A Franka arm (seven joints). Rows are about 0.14 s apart.
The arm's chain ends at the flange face. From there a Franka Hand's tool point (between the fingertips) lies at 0.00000 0.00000 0.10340 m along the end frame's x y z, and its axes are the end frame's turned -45 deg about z.
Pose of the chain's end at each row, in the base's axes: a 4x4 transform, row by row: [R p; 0 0 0 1], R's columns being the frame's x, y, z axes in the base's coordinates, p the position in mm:
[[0.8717 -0.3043 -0.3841 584.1], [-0.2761 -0.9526 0.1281 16.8], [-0.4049 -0.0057 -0.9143 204.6], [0 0 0 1]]
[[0.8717 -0.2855 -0.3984 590.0], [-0.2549 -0.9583 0.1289 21.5], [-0.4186 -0.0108 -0.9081 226.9], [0 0 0 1]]
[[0.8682 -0.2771 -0.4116 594.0], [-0.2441 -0.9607 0.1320 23.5], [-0.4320 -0.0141 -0.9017 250.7], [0 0 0 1]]
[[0.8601 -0.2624 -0.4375 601.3], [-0.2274 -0.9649 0.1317 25.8], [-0.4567 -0.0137 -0.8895 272.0], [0 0 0 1]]
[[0.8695 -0.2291 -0.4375 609.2], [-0.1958 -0.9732 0.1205 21.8], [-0.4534 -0.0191 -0.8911 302.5], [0 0 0 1]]
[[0.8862 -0.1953 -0.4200 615.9], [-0.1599 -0.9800 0.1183 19.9], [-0.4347 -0.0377 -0.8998 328.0], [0 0 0 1]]
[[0.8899 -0.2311 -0.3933 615.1], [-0.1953 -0.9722 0.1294 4.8], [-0.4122 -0.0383 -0.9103 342.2], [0 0 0 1]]
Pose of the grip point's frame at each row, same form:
[[0.8316 0.4012 -0.3841 544.4], [0.4784 -0.8688 0.1281 30.0], [-0.2823 -0.2903 -0.9143 110.1], [0 0 0 1]]
[[0.8183 0.4145 -0.3984 548.8], [0.4974 -0.8579 0.1289 34.8], [-0.2884 -0.3036 -0.9081 133.0], [0 0 0 1]]
[[0.8098 0.4180 -0.4116 551.4], [0.5067 -0.8519 0.1320 37.1], [-0.2955 -0.3154 -0.9017 157.5], [0 0 0 1]]
[[0.7937 0.4226 -0.4375 556.1], [0.5215 -0.8431 0.1317 39.4], [-0.3132 -0.3326 -0.8895 180.0], [0 0 0 1]]
[[0.7768 0.4528 -0.4375 564.0], [0.5497 -0.8266 0.1205 34.3], [-0.3071 -0.3341 -0.8911 210.4], [0 0 0 1]]
[[0.7647 0.4885 -0.4200 572.5], [0.5799 -0.8060 0.1183 32.1], [-0.2807 -0.3340 -0.8998 235.0], [0 0 0 1]]
[[0.7927 0.4658 -0.3933 574.4], [0.5494 -0.8255 0.1294 18.2], [-0.2644 -0.3186 -0.9103 248.1], [0 0 0 1]]

